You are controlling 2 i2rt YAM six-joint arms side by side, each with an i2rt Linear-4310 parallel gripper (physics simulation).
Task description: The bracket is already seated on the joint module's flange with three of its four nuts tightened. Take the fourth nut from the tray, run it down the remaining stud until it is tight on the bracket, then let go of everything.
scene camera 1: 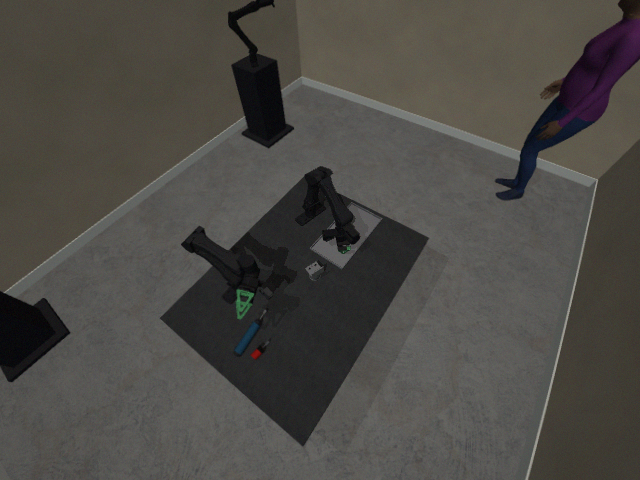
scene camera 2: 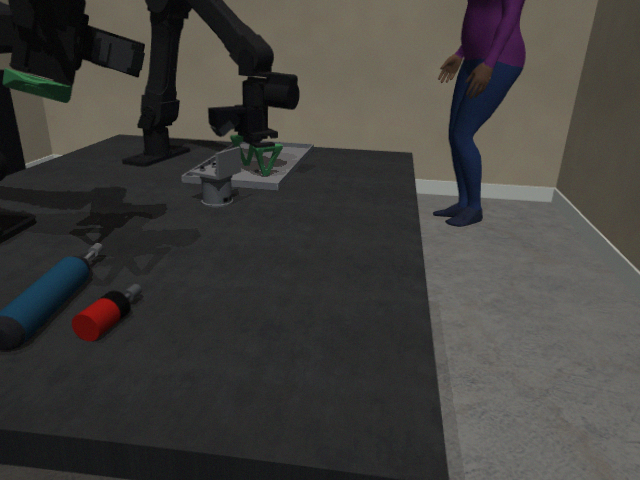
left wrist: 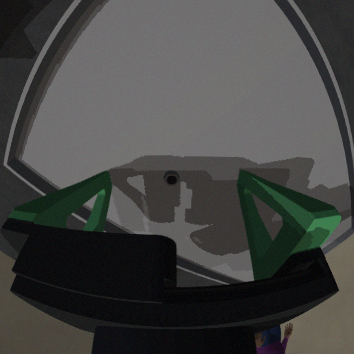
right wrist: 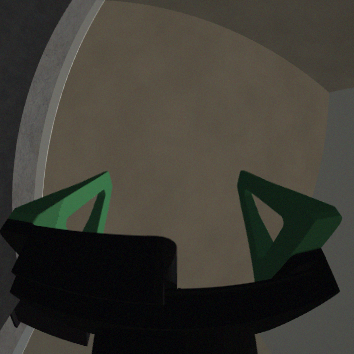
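Seen in the pictures: left gripper, fingertip midpoint: (scene camera 1: 341,246) (scene camera 2: 256,170) (left wrist: 173,177); right gripper, fingertip midpoint: (scene camera 1: 239,315) (scene camera 2: 38,34) (right wrist: 174,177); left arm's base, link origin: (scene camera 1: 310,214) (scene camera 2: 158,157).
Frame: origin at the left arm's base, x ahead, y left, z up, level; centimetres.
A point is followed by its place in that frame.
The fourth nut (left wrist: 171,178) {x 30.1, y -2.8, z 0.9 cm}, small and dark, lies on the grey tray (scene camera 1: 328,254) {x 28.7, y -11.7, z 0.4 cm} (scene camera 2: 253,182) {x 35.2, y -13.9, z 1.3 cm} (left wrist: 165,75) {x 26.5, y -8.5, z 0.4 cm}. My left gripper (scene camera 1: 345,249) {x 30.0, y -2.7, z 0.8 cm} (scene camera 2: 256,169) {x 30.0, y -2.7, z 0.8 cm} (left wrist: 173,177) {x 30.0, y -2.7, z 0.8 cm} is open, pointing down low over the tray; in the left wrist view the nut shows between its spread fingertips, untouched. The light grey bracket (scene camera 1: 313,268) {x 32.3, y -25.5, z 6.5 cm} (scene camera 2: 228,162) {x 36.6, y -26.5, z 8.7 cm} sits on the joint module (scene camera 2: 216,191) {x 34.6, y -28.1, z 3.1 cm}, beside the tray. Small dark studs or nuts show on it, too small to tell apart. My right gripper (scene camera 1: 244,304) {x 39.3, y -67.5, z 31.2 cm} (right wrist: 174,177) {x 39.3, y -67.5, z 31.2 cm} is open and empty, raised above the mat away from the bracket.
A blue-handled driver (scene camera 1: 247,338) {x 37.9, y -71.0, z 3.9 cm} (scene camera 2: 49,297) {x 39.3, y -72.1, z 3.1 cm} and a short red driver (scene camera 1: 256,353) {x 46.0, y -71.7, z 3.4 cm} (scene camera 2: 98,317) {x 47.0, y -73.1, z 2.8 cm} lie at the near end of the dark table top (scene camera 1: 310,361) {x 64.2, y -55.7, z 0.0 cm} (scene camera 2: 310,335) {x 68.2, y -63.2, z 0.0 cm}. A person (scene camera 1: 594,77) (scene camera 2: 496,36) stands beyond it. A black pedestal (scene camera 1: 261,98) carries another arm.
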